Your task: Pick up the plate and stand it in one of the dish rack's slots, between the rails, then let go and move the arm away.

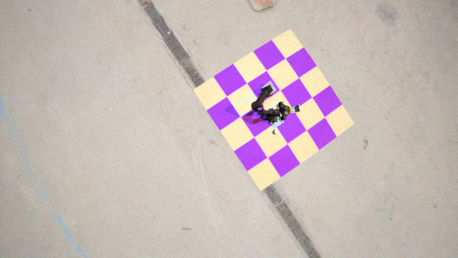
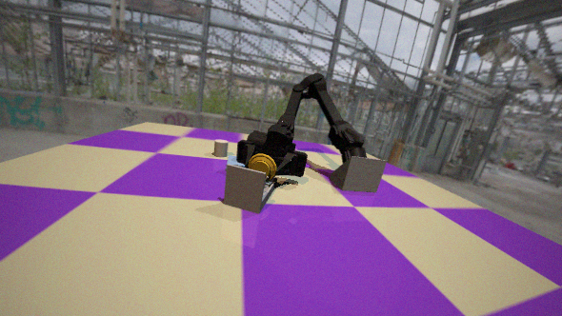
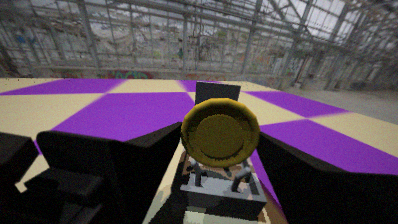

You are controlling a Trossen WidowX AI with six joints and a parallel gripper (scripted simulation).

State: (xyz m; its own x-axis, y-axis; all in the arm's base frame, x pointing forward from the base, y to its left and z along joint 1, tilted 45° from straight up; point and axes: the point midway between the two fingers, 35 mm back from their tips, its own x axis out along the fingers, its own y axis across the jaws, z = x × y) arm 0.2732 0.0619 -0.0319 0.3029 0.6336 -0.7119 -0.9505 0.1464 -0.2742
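Right now the dish rack is 1 cm ahead of my gripper tip, 2 cm to the left of it and 3 cm below it. Also, from my gripper tip: plate: 1 cm to the right; mat: 3 cm ahead, 16 cm to the right, 5 cm below; blue spoon: 9 cm behind, 17 cm to the right, 5 cm below.
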